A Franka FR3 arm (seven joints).
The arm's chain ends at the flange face. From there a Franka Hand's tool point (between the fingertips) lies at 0.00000 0.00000 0.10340 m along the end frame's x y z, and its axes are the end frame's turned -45 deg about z.
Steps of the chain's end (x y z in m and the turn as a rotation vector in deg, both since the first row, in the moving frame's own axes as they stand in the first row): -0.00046 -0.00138 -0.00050 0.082 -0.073 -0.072; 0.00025 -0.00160 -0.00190 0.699 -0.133 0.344; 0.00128 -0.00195 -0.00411 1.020 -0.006 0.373; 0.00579 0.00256 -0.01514 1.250 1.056 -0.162; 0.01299 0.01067 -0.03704 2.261 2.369 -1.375; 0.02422 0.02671 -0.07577 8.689 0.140 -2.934; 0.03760 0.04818 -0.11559 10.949 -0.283 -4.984; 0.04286 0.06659 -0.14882 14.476 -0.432 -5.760; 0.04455 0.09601 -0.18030 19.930 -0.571 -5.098; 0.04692 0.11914 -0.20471 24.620 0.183 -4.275
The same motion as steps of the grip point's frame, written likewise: 0.00066 -0.00150 -0.00050 0.110 0.006 -0.072; 0.00203 -0.00201 -0.00191 0.588 0.400 0.344; 0.00358 -0.00178 -0.00413 0.725 0.717 0.373; 0.00523 0.00565 -0.01518 0.137 1.631 -0.162; 0.00755 0.01680 -0.03721 -0.076 3.274 -1.375; 0.00918 0.02486 -0.07696 6.045 6.243 -2.934; 0.00541 0.04584 -0.11747 7.942 7.542 -4.984; -0.00003 0.05771 -0.15210 10.542 9.931 -5.760; -0.01336 0.07270 -0.18649 14.496 13.689 -5.098; -0.02156 0.08606 -0.21411 17.280 17.538 -4.275
